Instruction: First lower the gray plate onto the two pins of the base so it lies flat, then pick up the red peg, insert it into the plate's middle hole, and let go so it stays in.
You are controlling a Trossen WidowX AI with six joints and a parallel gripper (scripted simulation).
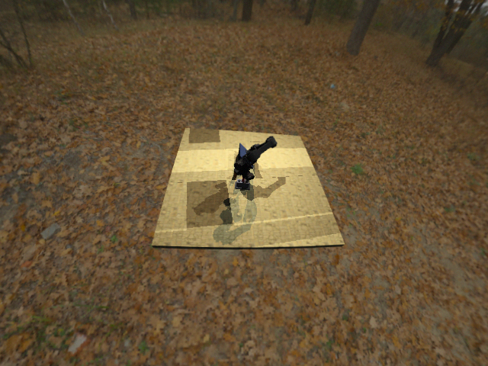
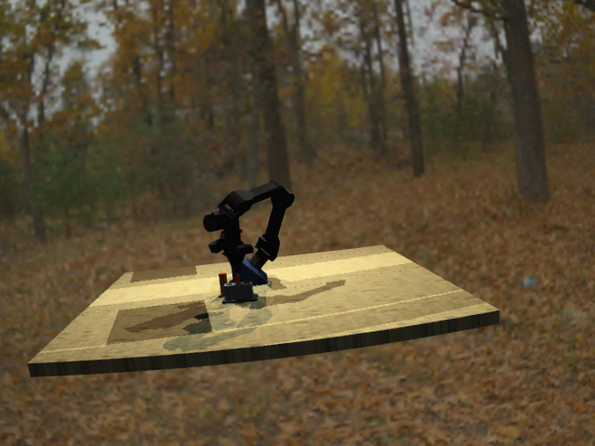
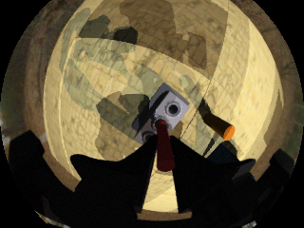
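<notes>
Now: the red peg right at my gripper tip. Also, from my gripper tip: orange cylinder (110 mm behind, 60 mm below, 40 mm to the right); gray plate (50 mm below).
</notes>
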